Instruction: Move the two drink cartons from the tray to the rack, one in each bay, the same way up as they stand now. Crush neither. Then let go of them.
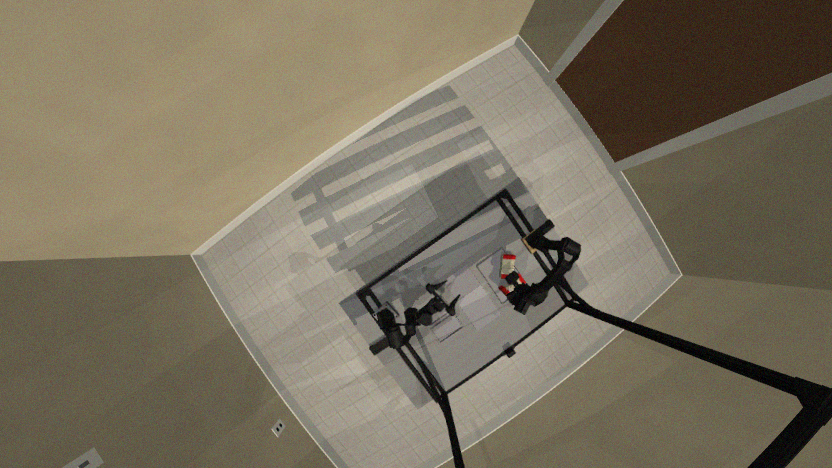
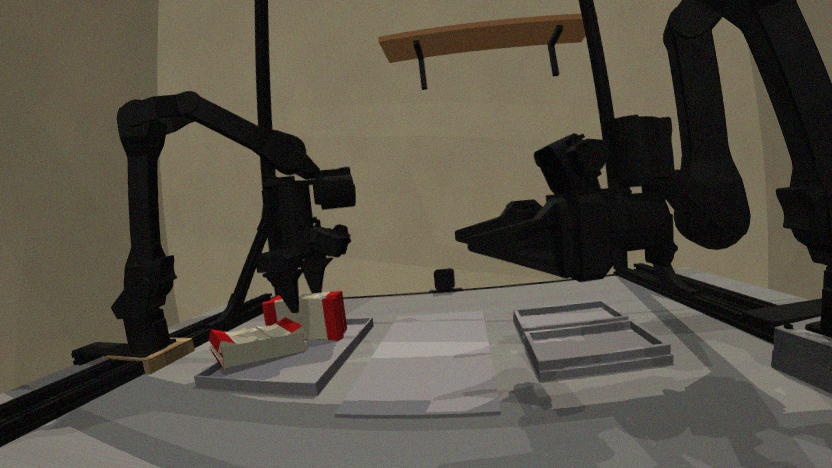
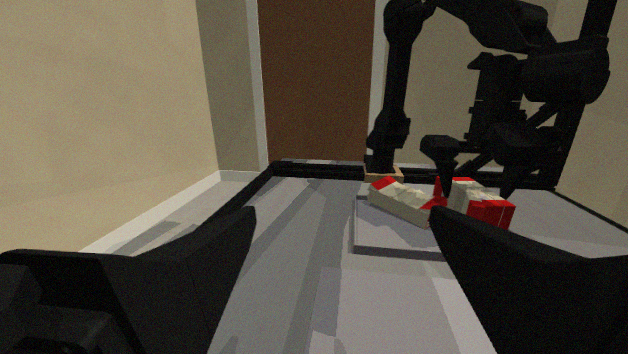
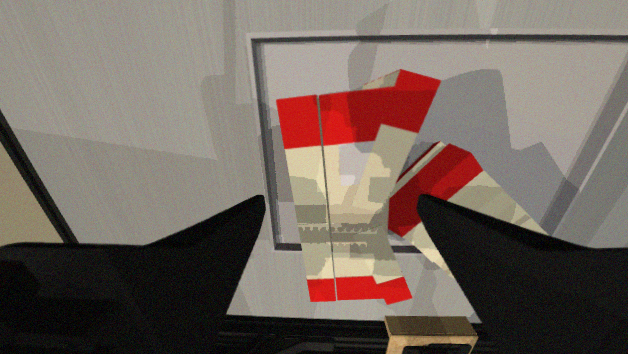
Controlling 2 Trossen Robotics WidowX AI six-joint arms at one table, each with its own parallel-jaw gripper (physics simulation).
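Where they show: left gripper, fingertip midpoint: (image 1: 453, 287) (image 2: 460, 239) (image 3: 342, 214); right gripper, fingertip midpoint: (image 1: 513, 286) (image 2: 307, 305) (image 3: 474, 198) (image 4: 340, 201); left arm's base at its link origin: (image 1: 385, 315); right arm's base at its link origin: (image 1: 534, 241) (image 2: 149, 346) (image 3: 381, 169).
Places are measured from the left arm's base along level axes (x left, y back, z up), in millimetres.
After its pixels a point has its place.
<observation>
A red-and-cream carton (image 2: 317, 318) @[x -308, y -580, z -2 mm] (image 3: 492, 215) @[x -329, y -547, z 15 mm] (image 4: 310, 200) @[x -351, y -593, z 30 mm] lies on its side on the tray (image 2: 256, 385) @[x -138, y -611, z -34 mm] (image 3: 395, 252) @[x -188, y -526, z -35 mm] (image 4: 325, 36) @[x -335, y -512, z -28 mm]. The second carton (image 1: 508, 264) @[x -231, y -663, z 1 mm] (image 2: 261, 349) @[x -210, y -635, z -15 mm] (image 3: 400, 202) @[x -220, y -625, z -4 mm] (image 4: 500, 200) @[x -230, y -624, z -2 mm] lies lower and at an angle beside it, with one red end close to it. My right gripper (image 2: 305, 299) @[x -336, y -604, z 14 mm] (image 3: 474, 198) @[x -336, y -604, z 14 mm] (image 4: 340, 201) @[x -336, y -604, z 14 mm] is open, pointing down over the first carton, one finger on each side; contact cannot be told. My left gripper (image 1: 451, 289) @[x -97, y -363, z 119 mm] (image 2: 462, 237) @[x -97, y -363, z 119 mm] (image 3: 342, 214) @[x -97, y -363, z 119 mm] is open and empty, held level above the table. The rack (image 2: 605, 369) @[x -111, y -214, z -40 mm], with two bays, holds no carton.
A pale flat mat (image 2: 430, 355) @[x -217, y -404, z -40 mm] (image 3: 395, 300) @[x -168, y -449, z -40 mm] lies between tray and rack. A wooden block (image 2: 168, 353) @[x -230, y -814, z -27 mm] (image 4: 430, 327) @[x -238, y -814, z -31 mm] sits under the right arm's base. Black rails and posts frame the table. A brown shelf (image 2: 482, 37) hangs on the wall.
</observation>
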